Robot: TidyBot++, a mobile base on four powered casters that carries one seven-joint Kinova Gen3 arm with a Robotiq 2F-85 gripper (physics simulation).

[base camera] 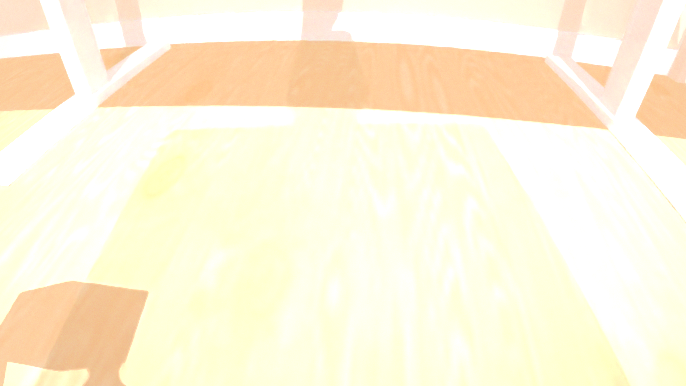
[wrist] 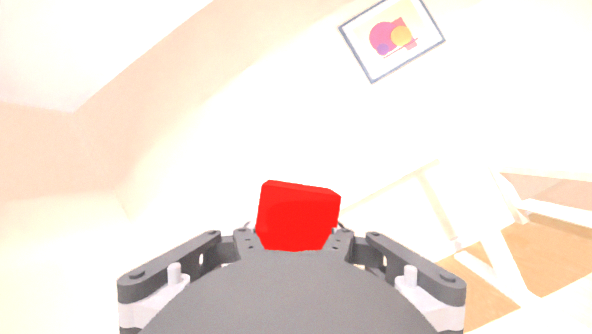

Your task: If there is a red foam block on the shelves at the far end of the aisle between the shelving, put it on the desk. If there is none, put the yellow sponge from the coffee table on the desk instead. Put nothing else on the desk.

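Frame: origin at the arm's base, x up, y ahead, z left, level; metres.
Seen in the pictures: gripper, fingertip midpoint: (wrist: 293,226).
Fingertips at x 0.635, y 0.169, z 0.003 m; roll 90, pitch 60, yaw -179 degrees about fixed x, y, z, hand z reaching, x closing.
Observation:
Pixels of each thing's top centre, then the offset from my fingertips to it. "spot": a spot on its surface instead. Level surfaces: height alone.
- red foam block, top centre: (wrist: 261,183) dz +0.003, dx +0.050, dy -0.012 m
- white leg, surface spot: (wrist: 507,270) spot: dz -0.634, dx -0.845, dy +0.554 m
- wooden floor, surface height: dx -1.032 m
My gripper (wrist: 293,226) is shut on a red foam block (wrist: 298,212), held upright between the fingertips in the wrist view. White furniture legs with low side bars stand at the left (base camera: 82,60) and right (base camera: 636,65) of the base view; they may be the desk's, but its top does not show there. Pale furniture, washed out by glare, stands at the lower right of the wrist view, with a white leg (wrist: 507,270). I cannot tell for sure which piece it is. The yellow sponge does not show in either view.
A wall with a white baseboard (base camera: 425,30) runs behind the legs. A wooden floor (base camera: 350,200) lies before me, strongly lit, with a brown shadow (base camera: 95,320) at the lower left. A framed picture (wrist: 415,60) hangs on the wall at the upper right of the wrist view.

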